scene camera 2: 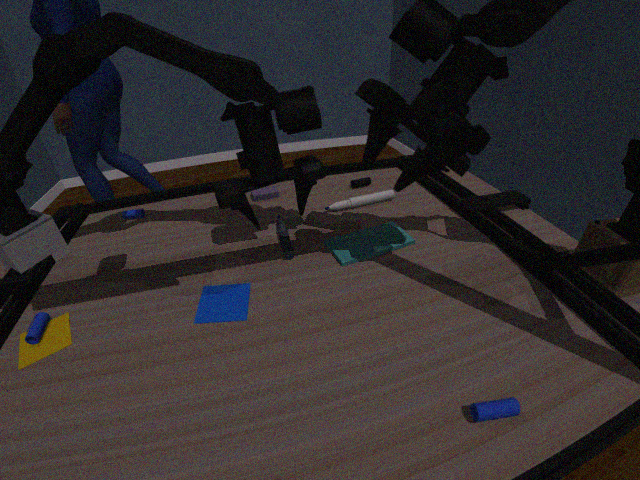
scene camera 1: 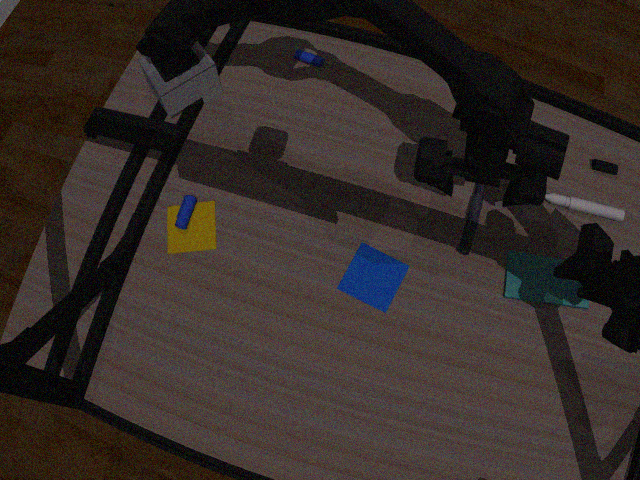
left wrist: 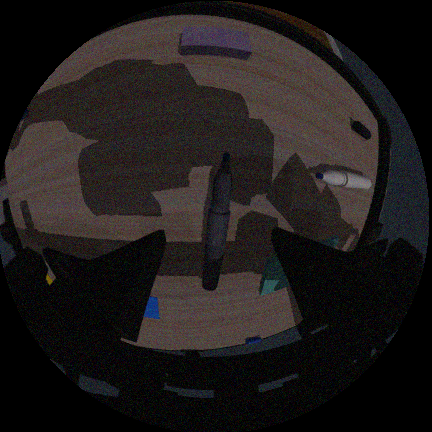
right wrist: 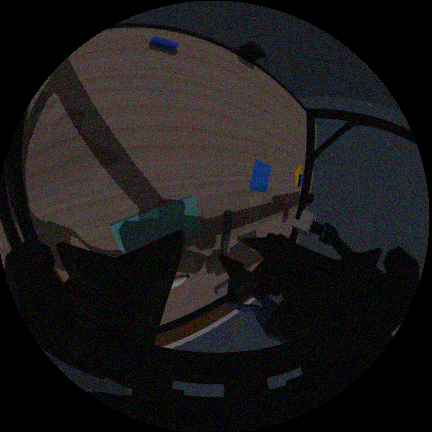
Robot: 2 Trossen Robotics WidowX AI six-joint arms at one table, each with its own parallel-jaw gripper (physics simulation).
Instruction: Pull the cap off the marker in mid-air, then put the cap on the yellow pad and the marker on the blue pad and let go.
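Frame: origin at the left arm's base, x ahead, y left, z up, level; metres.
Seen in the pictures: left gripper, between the fingertips: (scene camera 2: 280, 221) (scene camera 1: 477, 198) (left wrist: 219, 234) (right wrist: 231, 246); right gripper, between the fingertips: (scene camera 2: 379, 180) (scene camera 1: 566, 282) (right wrist: 225, 237); left arm's base, origin of its link: (scene camera 2: 16, 224) (scene camera 1: 175, 60) (right wrist: 311, 225); right arm's base, origin of its link: (scene camera 2: 633, 234).
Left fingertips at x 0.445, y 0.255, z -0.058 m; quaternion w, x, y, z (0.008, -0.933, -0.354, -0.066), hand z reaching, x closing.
Observation:
Pixels of each thing's top centre, then the offset from my left fingertips to it.
- blue cap, centre of its top: (scene camera 1: 184, 209) (scene camera 2: 33, 323) 0.010 m down, 0.234 m back, 0.360 m right
- yellow pad, centre of its top: (scene camera 1: 191, 227) (scene camera 2: 45, 339) (right wrist: 298, 175) 0.029 m down, 0.212 m back, 0.364 m right
- blue pad, centre of its top: (scene camera 1: 373, 277) (scene camera 2: 223, 302) (left wrist: 135, 305) (right wrist: 260, 176) 0.029 m down, 0.000 m ahead, 0.190 m right
- dark marker, centre of its top: (left wrist: 217, 239) (scene camera 1: 475, 208) (scene camera 2: 283, 229) (right wrist: 227, 240) 0.011 m down, 0.008 m ahead, 0.008 m right
- white marker, centre of its top: (scene camera 1: 584, 202) (left wrist: 355, 181) (scene camera 2: 360, 196) 0.007 m down, 0.110 m ahead, 0.162 m left
- teal block, centre of its top: (scene camera 1: 550, 279) (right wrist: 158, 229) (left wrist: 305, 266) (scene camera 2: 370, 240) 0.021 m down, 0.165 m ahead, 0.028 m left
- purple block, centre of its top: (left wrist: 216, 35) (scene camera 2: 264, 190) (right wrist: 224, 287) 0.014 m down, 0.115 m back, 0.133 m left
- small black piece, centre of its top: (scene camera 1: 607, 164) (left wrist: 366, 130) (scene camera 2: 361, 178) 0.009 m down, 0.086 m ahead, 0.259 m left
A blue cap (scene camera 1: 186, 211) (scene camera 2: 38, 328) lies on the yellow pad (scene camera 1: 199, 237) (scene camera 2: 56, 343). The blue pad (scene camera 1: 373, 277) (scene camera 2: 223, 303) (right wrist: 260, 176) is bare. A dark marker (scene camera 1: 473, 217) (scene camera 2: 283, 235) (left wrist: 218, 215) lies on the table with its tip showing. A white marker (scene camera 1: 589, 206) (scene camera 2: 367, 200) (left wrist: 347, 179) with a bare blue tip lies farther right. My left gripper (scene camera 2: 280, 221) (left wrist: 219, 234) is open and empty above the dark marker, one finger on each side of it in the left wrist view. My right gripper (scene camera 2: 381, 175) is open and empty, raised above the table near the teal block.
The teal block (scene camera 1: 516, 286) (scene camera 2: 346, 255) lies partly in shadow. A purple block (scene camera 2: 264, 193) (left wrist: 215, 40) and a small black piece (scene camera 1: 603, 166) (scene camera 2: 360, 182) (left wrist: 360, 129) lie at the back. Other blue cylinders lie at the back left (scene camera 2: 133, 213) and front right (scene camera 2: 495, 409).

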